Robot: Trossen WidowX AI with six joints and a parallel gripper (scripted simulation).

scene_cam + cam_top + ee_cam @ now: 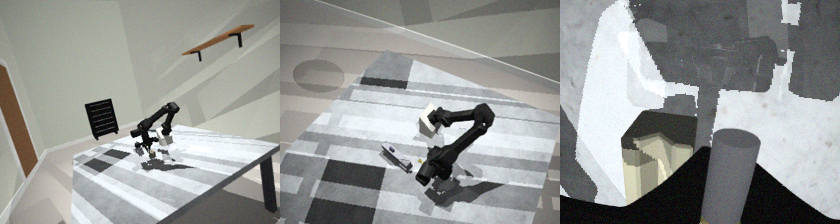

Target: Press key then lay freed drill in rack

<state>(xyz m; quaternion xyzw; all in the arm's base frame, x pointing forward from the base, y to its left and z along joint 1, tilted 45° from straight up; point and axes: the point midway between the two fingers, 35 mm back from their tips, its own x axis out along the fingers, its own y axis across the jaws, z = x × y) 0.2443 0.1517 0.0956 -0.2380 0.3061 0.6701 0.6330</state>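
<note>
Now: the drill 4 cm to the right of my gripper tip and 3 cm above it. Also, from my gripper tip: dark upright block: 4 cm behind, 4 cm to the right, 4 cm below; then blue key: 2 cm ahead, 24 cm to the right.
</note>
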